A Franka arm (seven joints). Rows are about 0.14 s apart.
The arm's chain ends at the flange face. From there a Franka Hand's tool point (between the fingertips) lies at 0.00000 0.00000 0.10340 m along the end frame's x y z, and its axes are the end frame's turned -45 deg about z.
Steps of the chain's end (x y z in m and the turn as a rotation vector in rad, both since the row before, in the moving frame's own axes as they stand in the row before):
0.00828, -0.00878, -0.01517, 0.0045, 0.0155, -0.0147
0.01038, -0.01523, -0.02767, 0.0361, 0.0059, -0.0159
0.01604, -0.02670, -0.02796, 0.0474, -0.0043, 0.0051
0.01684, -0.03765, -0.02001, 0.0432, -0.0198, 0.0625
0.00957, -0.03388, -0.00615, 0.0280, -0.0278, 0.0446
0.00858, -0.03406, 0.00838, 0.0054, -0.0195, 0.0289
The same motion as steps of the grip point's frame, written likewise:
0.01353, 0.00044, -0.01518, -0.0078, 0.0141, -0.0147
0.02116, -0.00566, -0.02774, 0.0214, 0.0297, -0.0159
0.03338, -0.01131, -0.02808, 0.0366, 0.0305, 0.0051
0.04038, -0.01926, -0.02013, 0.0445, 0.0165, 0.0625
0.03083, -0.02127, -0.00623, 0.0395, 0.0001, 0.0446
0.02915, -0.01985, 0.00836, 0.0176, -0.0100, 0.0289

